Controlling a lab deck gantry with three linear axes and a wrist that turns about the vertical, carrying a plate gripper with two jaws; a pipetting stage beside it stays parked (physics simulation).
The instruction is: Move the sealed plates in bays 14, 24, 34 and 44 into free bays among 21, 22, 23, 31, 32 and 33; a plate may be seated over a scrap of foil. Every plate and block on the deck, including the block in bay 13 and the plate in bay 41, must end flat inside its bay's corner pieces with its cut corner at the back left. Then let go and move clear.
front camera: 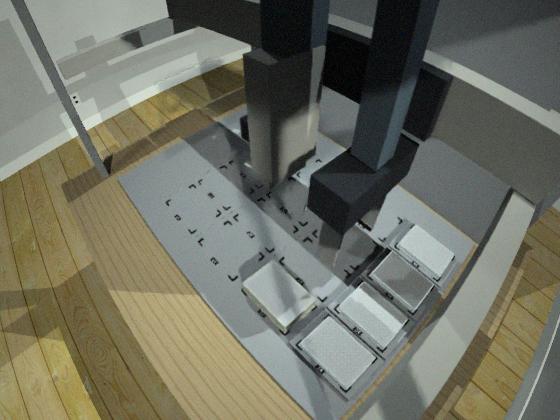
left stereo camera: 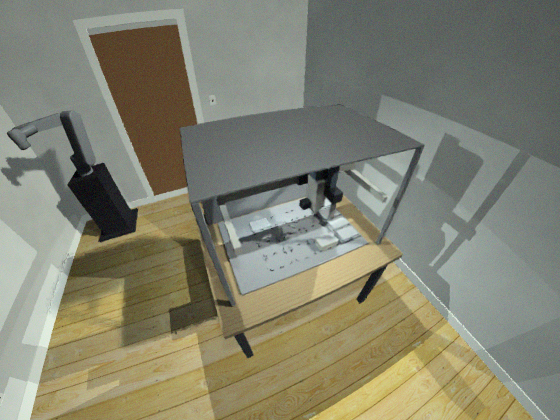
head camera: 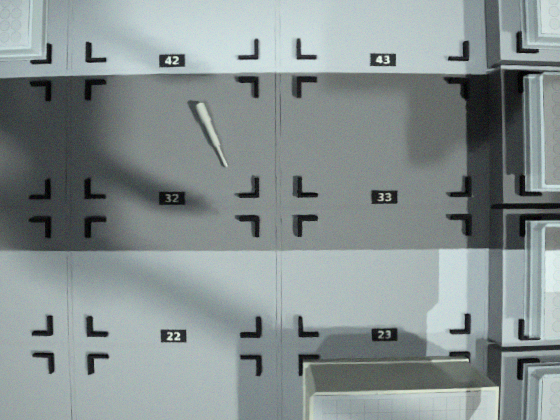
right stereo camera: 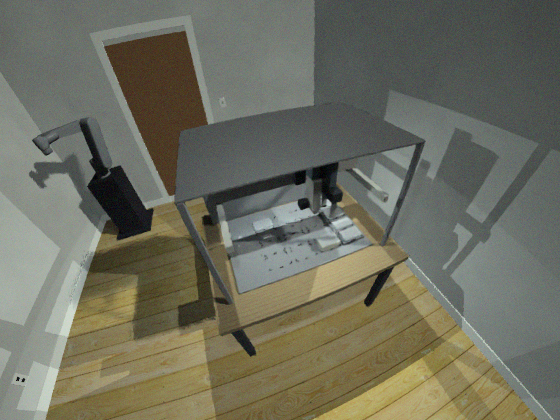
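Where they show: gripper, between the fingertips: (front camera: 346, 241) (left stereo camera: 326, 211) (right stereo camera: 327, 211); robot's base, origin of its link: (front camera: 167, 202) (left stereo camera: 271, 270) (right stereo camera: 270, 270).
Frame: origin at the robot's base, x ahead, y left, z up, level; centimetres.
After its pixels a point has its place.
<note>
Sealed plates lie in bay 14 (front camera: 337, 352) {z 2.9, x 55.7, y 4.0 cm} (head camera: 550, 400) {z 2.9, x 50.3, y 6.5 cm}, bay 24 (front camera: 372, 315) {z 2.9, x 55.7, y 14.4 cm} (head camera: 550, 310) {z 2.9, x 50.1, y 13.0 cm}, bay 34 (front camera: 402, 280) {z 2.9, x 55.6, y 25.2 cm} (head camera: 547, 135) {z 2.9, x 49.8, y 25.3 cm} and bay 44 (front camera: 425, 250) {z 2.9, x 55.4, y 35.7 cm} (head camera: 547, 20) {z 2.9, x 50.1, y 33.5 cm}. The pale block (front camera: 277, 292) {z 4.2, x 39.2, y 4.0 cm} (head camera: 395, 377) {z 2.6, x 39.1, y 8.4 cm} sits inside bay 13's corner pieces; its cut corner is unclear. The plate in bay 41 (head camera: 15, 25) {z 1.4, x 11.3, y 34.1 cm} (left stereo camera: 260, 225) {z 1.4, x 6.2, y 34.8 cm} (right stereo camera: 263, 225) {z 1.4, x 6.4, y 34.6 cm} is partly cut off in the head view. Bays 22, 23 and 33 hold no plate. My gripper (front camera: 352, 246) {z 15.9, x 44.0, y 15.7 cm} hangs left of the plates in bays 34 and 44, its jaws apart with no plate between them. The wrist housing partly hides them.
A pale slender piece (head camera: 209, 130) {z 0.6, x 25.8, y 26.2 cm} lies slanted in bay 32. The pipetting stage (front camera: 285, 115) stands beside my gripper's column (front camera: 385, 90) {z 46.2, x 44.6, y 13.7 cm}. The plates on the right stand on raised holders. A pale rail (front camera: 465, 280) {z 40.0, x 60.6, y 5.5 cm} runs along the deck's right side.
</note>
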